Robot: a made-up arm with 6 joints.
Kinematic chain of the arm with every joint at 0, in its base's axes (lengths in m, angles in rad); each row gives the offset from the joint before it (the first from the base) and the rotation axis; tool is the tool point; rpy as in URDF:
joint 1: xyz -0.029 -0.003 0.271 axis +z
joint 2: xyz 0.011 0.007 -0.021 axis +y
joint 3: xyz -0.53 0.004 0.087 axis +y
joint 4: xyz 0.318 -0.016 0.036 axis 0.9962 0 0.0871
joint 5: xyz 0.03 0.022 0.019 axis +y
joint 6: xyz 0.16 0.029 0.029 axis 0.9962 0 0.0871
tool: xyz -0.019 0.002 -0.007 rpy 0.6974 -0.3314 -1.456
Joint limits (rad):
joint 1: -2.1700..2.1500
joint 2: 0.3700..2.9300
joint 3: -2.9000..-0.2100
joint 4: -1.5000..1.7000
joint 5: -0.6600..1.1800
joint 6: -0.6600..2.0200
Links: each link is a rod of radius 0.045 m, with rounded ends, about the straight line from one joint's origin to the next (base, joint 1, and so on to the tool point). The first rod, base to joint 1, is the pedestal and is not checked.
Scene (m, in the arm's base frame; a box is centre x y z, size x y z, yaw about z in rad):
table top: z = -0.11
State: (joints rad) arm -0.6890 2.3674 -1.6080 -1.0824 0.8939 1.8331
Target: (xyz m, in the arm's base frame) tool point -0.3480 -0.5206 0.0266
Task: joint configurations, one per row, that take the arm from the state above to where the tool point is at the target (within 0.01 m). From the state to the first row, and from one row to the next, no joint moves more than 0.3 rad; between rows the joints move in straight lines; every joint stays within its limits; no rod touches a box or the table.
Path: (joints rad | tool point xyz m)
1: -0.9492 2.4106 -1.5515 -1.1091 0.9325 1.8321 | 0.3492 -0.6310 0.1669
2: -1.2094 2.4537 -1.4949 -1.1359 0.9712 1.8312 | 0.1592 -0.6820 0.1254
3: -1.4697 2.4969 -1.4384 -1.1626 1.0098 1.8302 | -0.0307 -0.6769 0.0881
4: -1.7299 2.5401 -1.3818 -1.1894 1.0485 1.8293 | -0.2042 -0.6201 0.0552
5: -1.9901 2.5832 -1.3253 -1.2161 1.0871 1.8283 | -0.3480 -0.5206 0.0266

